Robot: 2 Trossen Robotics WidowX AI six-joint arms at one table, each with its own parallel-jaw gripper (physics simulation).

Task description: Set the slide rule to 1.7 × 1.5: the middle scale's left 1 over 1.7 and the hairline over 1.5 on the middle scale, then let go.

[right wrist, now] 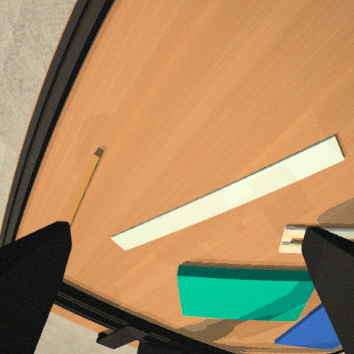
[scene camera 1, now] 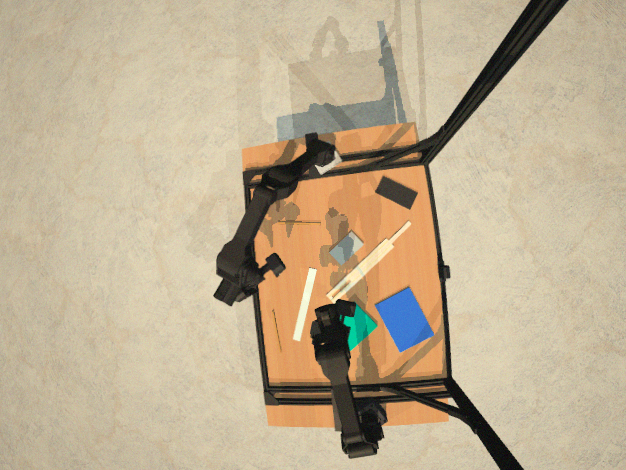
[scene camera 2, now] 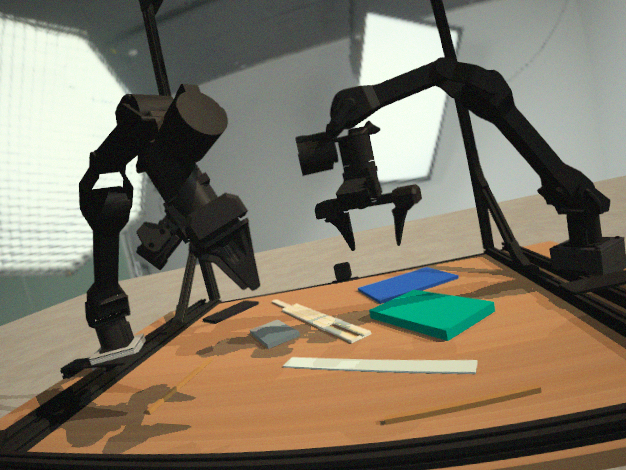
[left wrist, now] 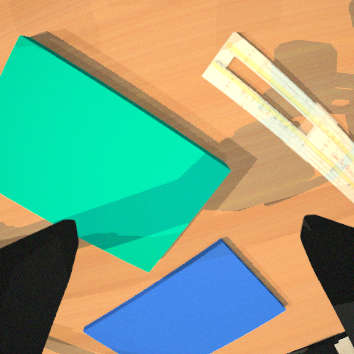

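The cream slide rule [scene camera 1: 368,264] [scene camera 2: 303,314] [left wrist: 327,140] [right wrist: 295,233] lies flat and diagonal on the table. Its middle slide [scene camera 1: 401,230] [scene camera 2: 278,303] sticks out at the upper right end in scene camera 1, leaving an open slot at the other end. The scale numbers and exact hairline position are too small to read. My left gripper [scene camera 2: 375,246] [left wrist: 191,230] is open and empty, high above the table, with the rule beyond its fingers at upper right in the left wrist view. My right gripper [scene camera 2: 251,288] [right wrist: 190,237] is open, empty and raised, apart from the rule.
A green block [scene camera 1: 360,326] [scene camera 2: 432,312] lies near the rule's slotted end, with a blue plate [scene camera 1: 404,318] [scene camera 2: 408,284] beside it. A grey block [scene camera 1: 345,247], a black block [scene camera 1: 396,192], a pale strip [scene camera 1: 304,304] and two thin brown sticks [scene camera 2: 460,406] [scene camera 2: 179,387] also lie around.
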